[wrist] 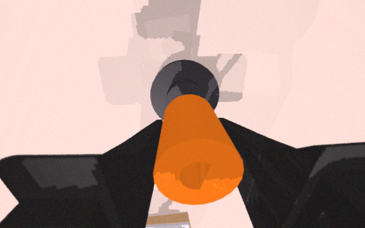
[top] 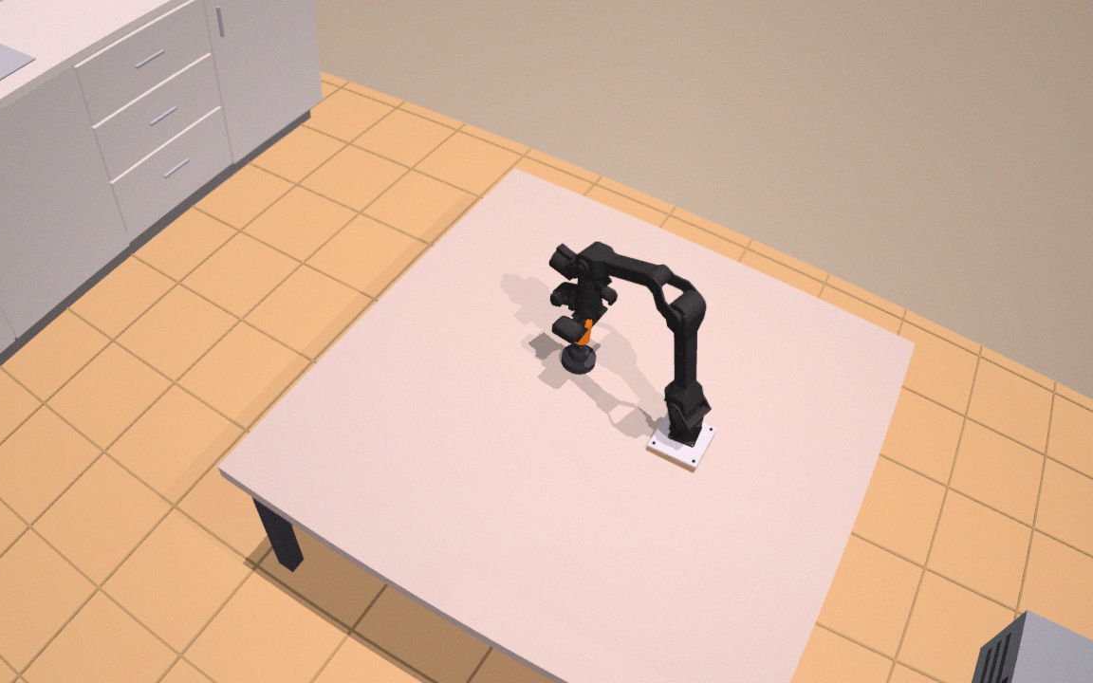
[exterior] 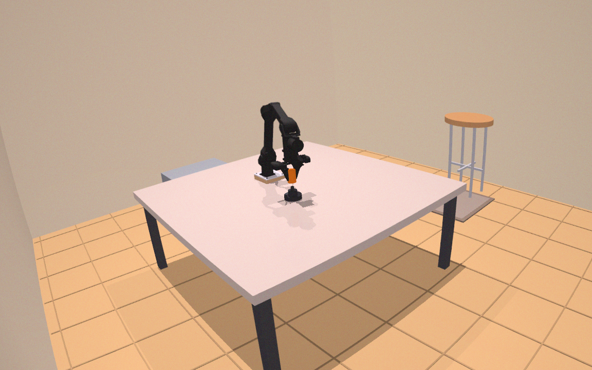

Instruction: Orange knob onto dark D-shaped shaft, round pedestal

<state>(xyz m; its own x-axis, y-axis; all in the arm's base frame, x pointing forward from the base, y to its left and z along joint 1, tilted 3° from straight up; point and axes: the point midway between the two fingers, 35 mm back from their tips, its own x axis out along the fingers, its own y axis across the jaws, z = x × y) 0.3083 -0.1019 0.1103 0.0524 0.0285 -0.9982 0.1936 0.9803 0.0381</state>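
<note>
My gripper tip is 6 cm above the pedestal. Round my gripper tip: orange knob (2 cm above).
</note>
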